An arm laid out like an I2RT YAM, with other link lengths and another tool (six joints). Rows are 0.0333 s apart.
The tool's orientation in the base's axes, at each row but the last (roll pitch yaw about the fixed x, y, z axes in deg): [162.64 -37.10 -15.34]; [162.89 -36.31 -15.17]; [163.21 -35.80 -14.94]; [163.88 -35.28 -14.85]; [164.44 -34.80 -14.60]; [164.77 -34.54 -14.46]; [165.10 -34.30 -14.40]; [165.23 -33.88 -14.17]
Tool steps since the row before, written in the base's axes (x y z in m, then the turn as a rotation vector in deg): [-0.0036 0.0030 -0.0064 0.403 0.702 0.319]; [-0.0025 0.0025 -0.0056 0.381 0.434 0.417]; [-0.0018 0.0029 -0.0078 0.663 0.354 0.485]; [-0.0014 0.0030 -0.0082 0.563 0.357 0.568]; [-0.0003 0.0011 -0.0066 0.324 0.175 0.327]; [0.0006 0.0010 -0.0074 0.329 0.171 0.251]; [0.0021 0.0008 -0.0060 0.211 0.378 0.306]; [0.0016 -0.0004 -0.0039 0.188 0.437 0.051]
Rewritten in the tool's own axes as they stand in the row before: [-0.0073 -0.0026 0.0018 0.354 -0.709 -0.360]; [-0.0058 -0.0025 0.0021 0.452 -0.441 -0.330]; [-0.0066 -0.0036 0.0040 0.729 -0.470 -0.217]; [-0.0065 -0.0040 0.0045 0.698 -0.414 -0.330]; [-0.0042 -0.0023 0.0046 0.408 -0.211 -0.178]; [-0.0039 -0.0027 0.0058 0.370 -0.226 -0.114]; [-0.0019 -0.0028 0.0055 0.264 -0.356 -0.292]; [-0.0008 -0.0011 0.0040 0.091 -0.454 -0.120]
